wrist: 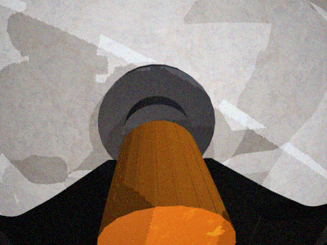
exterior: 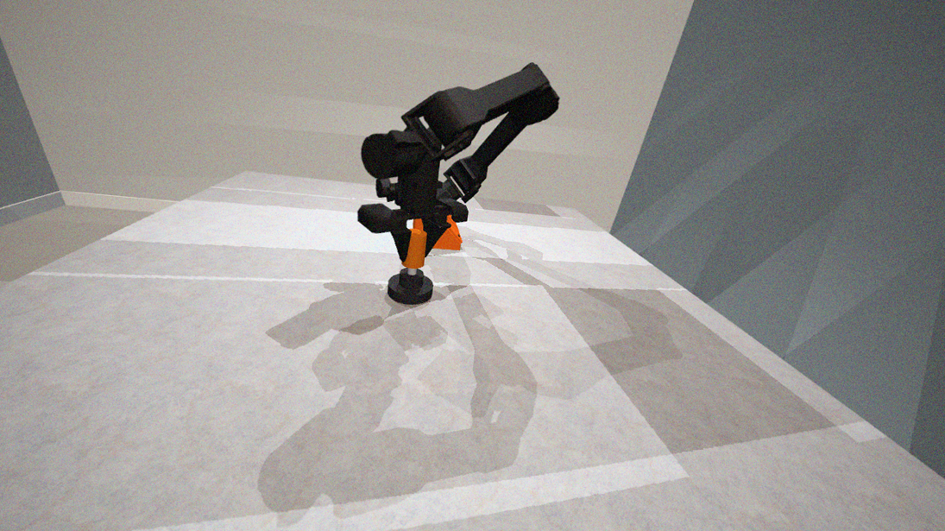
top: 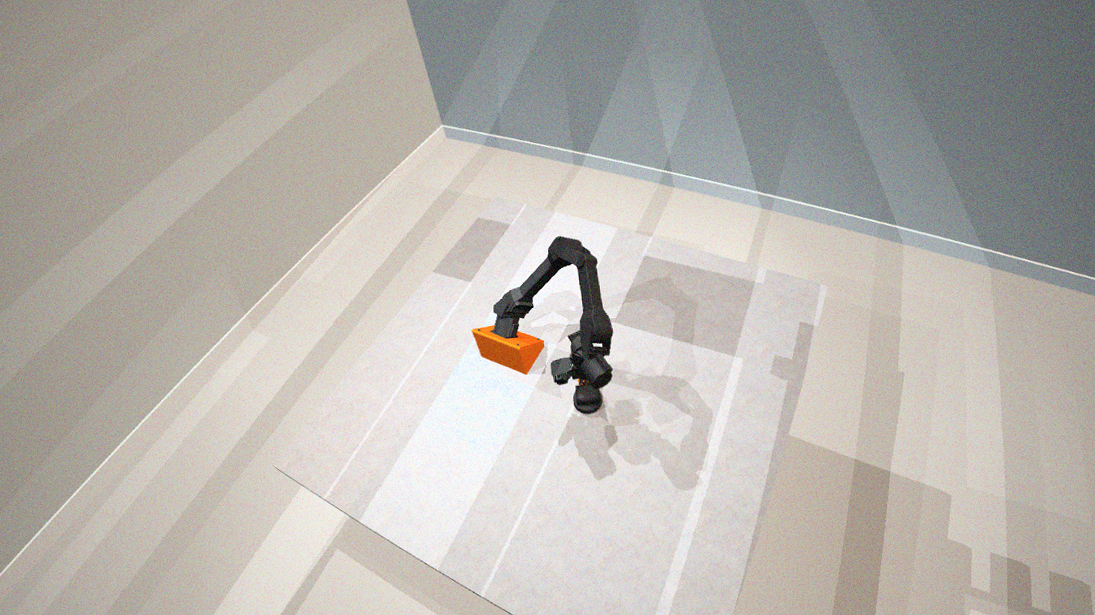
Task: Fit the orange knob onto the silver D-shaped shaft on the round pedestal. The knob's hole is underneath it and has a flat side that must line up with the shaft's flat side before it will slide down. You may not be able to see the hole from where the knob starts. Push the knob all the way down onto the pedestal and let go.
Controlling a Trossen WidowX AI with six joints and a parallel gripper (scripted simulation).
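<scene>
The orange knob is 30 mm above my gripper tip. Also, from my gripper tip: round dark pedestal (40 mm below).
</scene>
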